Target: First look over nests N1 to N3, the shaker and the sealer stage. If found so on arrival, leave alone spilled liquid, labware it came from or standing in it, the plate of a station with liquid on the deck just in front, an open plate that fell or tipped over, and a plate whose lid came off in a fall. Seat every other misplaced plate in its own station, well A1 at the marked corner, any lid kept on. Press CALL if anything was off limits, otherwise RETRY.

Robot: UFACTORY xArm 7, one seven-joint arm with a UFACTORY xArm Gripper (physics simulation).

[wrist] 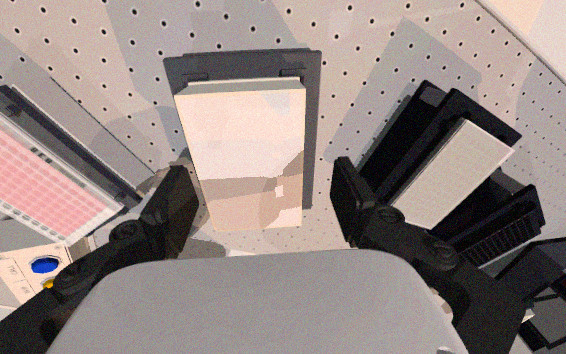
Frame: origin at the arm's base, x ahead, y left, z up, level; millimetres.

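Seen in the pictures: gripper, fingertip midpoint: (263,180).
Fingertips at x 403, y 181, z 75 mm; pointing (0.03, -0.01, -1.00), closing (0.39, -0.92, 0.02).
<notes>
A point is followed by its place in that frame.
A plate with a smooth cream top (245,135) {z 41, x 413, y 197 mm} lies over a dark grey station base (240,62) {z -1, x 451, y 215 mm} in the middle of the view. The base shows at the plate's far end and right side. My gripper (263,180) {z 75, x 403, y 181 mm} is open, with one finger on each side of the plate's near part and a gap on both sides. A plate with pink wells (50,187) {z 19, x 296, y 354 mm} is at the left, beside a dark station (75,147) {z -2, x 333, y 342 mm}. A pale grey plate (452,175) {z 13, x 432, y -24 mm} rests on a black station (482,112) {z -3, x 498, y -17 mm} at the right. No well A1 mark or station label is readable.
A black slotted unit (500,245) {z 21, x 364, y -210 mm} is at the lower right, near the right finger's linkage. A pale panel (15,272) {z 26, x 137, y 423 mm} with a blue button (45,265) {z 17, x 149, y 392 mm} and a partly hidden yellow button (48,283) {z 19, x 105, y 397 mm} is at the lower left. The perforated deck (255,15) {z -52, x 487, y 217 mm} lies beyond the middle station.
</notes>
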